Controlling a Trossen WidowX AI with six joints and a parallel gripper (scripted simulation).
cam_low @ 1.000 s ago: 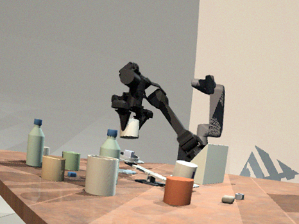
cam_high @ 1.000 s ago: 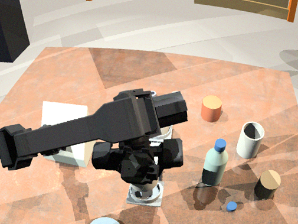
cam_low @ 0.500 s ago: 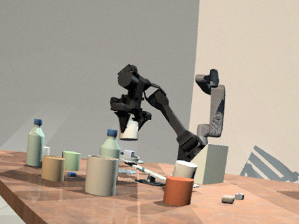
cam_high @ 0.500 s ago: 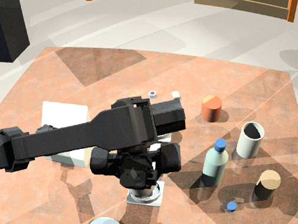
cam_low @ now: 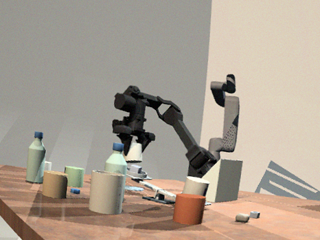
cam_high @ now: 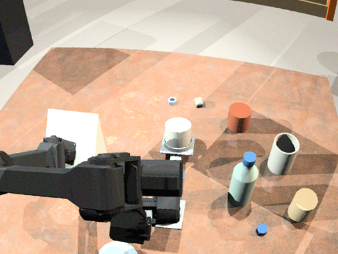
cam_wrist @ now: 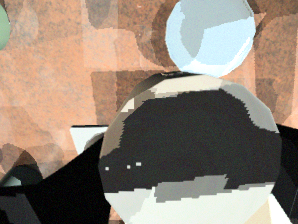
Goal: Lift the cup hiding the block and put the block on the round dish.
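My gripper tip is 8 cm to the right of the grey block, 4 cm short of it and 4 cm above it. Also, from my gripper tip: round light-blue dish 13 cm below, 5 cm to the right, 5 cm behind; blue cap 28 cm ahead, 13 cm below, 11 cm to the left; cream cup 35 cm to the left, 7 cm below.
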